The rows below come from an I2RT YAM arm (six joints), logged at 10 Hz.
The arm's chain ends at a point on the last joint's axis. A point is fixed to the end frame.
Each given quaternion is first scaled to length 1.
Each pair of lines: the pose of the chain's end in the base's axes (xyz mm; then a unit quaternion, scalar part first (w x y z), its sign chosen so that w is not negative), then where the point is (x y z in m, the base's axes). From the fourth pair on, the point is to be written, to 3 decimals.
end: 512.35 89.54 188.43 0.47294 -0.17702 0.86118 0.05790
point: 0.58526 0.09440 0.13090
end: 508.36 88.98 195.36 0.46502 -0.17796 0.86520 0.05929
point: 0.58022 0.09392 0.13653
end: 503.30 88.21 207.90 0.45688 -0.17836 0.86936 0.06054
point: 0.57406 0.09315 0.14776
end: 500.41 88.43 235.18 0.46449 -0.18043 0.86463 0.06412
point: 0.572 0.094 0.176
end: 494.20 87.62 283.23 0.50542 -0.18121 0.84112 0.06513
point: 0.571 0.095 0.231
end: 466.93 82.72 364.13 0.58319 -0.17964 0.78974 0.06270
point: 0.552 0.092 0.327
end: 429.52 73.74 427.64 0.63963 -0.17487 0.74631 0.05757
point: 0.519 0.083 0.403
